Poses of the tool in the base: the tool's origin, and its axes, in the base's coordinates. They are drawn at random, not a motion.
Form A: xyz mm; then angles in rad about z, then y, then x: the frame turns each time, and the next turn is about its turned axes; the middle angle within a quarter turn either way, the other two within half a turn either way.
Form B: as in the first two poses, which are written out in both.
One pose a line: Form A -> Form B
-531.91, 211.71, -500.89, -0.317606, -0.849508, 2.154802 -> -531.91, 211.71, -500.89, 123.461, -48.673, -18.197
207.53, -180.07, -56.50, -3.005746, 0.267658, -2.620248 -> 207.53, -180.07, -56.50, -150.129, 15.336, -172.217
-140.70, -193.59, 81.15, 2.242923, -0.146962, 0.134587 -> -140.70, -193.59, 81.15, 7.711, -8.420, 128.510
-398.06, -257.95, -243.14, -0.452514, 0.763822, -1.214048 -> -398.06, -257.95, -243.14, -69.560, 43.764, -25.927
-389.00, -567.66, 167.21, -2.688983, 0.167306, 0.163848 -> -389.00, -567.66, 167.21, 9.388, 9.586, -154.067
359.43, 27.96, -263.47, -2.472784, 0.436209, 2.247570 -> 359.43, 27.96, -263.47, 128.776, 24.993, -141.680
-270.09, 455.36, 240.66, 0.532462, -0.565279, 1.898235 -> -270.09, 455.36, 240.66, 108.761, -32.388, 30.508
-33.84, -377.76, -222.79, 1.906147, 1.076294, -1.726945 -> -33.84, -377.76, -222.79, -98.947, 61.667, 109.214
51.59, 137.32, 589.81, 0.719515, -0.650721, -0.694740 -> 51.59, 137.32, 589.81, -39.806, -37.284, 41.225
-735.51, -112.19, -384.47, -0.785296, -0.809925, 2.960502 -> -735.51, -112.19, -384.47, 169.624, -46.405, -44.994
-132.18, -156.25, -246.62, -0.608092, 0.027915, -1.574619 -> -132.18, -156.25, -246.62, -90.219, 1.599, -34.841
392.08, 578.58, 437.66, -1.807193, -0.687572, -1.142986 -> 392.08, 578.58, 437.66, -65.488, -39.395, -103.545
